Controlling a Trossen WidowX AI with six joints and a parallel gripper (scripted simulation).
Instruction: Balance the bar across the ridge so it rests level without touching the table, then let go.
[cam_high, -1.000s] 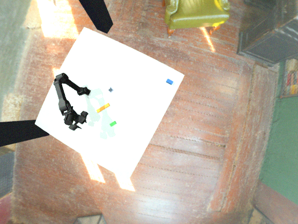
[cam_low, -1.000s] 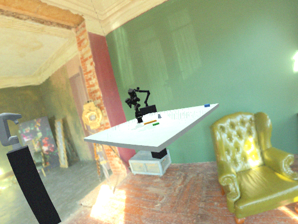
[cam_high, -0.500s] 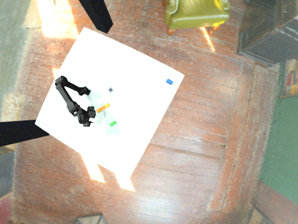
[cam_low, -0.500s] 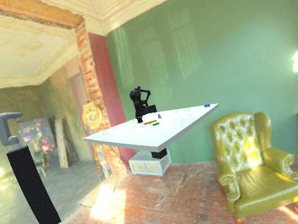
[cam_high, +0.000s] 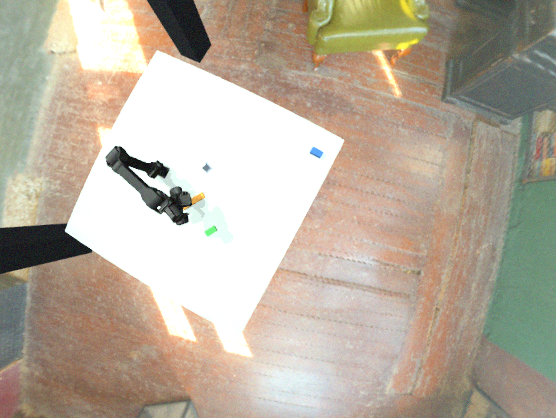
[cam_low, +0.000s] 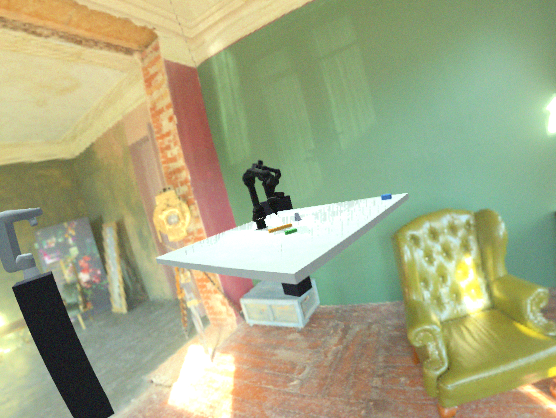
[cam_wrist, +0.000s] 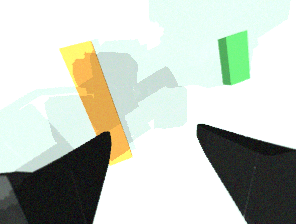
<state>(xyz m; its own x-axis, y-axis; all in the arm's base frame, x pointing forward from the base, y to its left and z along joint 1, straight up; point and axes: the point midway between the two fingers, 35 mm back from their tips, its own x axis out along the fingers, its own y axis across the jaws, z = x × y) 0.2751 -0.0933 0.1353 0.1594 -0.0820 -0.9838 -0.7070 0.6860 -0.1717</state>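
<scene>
My gripper tip is now 30 mm past the orange bar, 30 mm to the right of it and 90 mm above it. Round my gripper tip: green block 140 mm ahead, 70 mm to the right, 90 mm below; blue block 460 mm ahead, 600 mm to the left, 80 mm below.
</scene>
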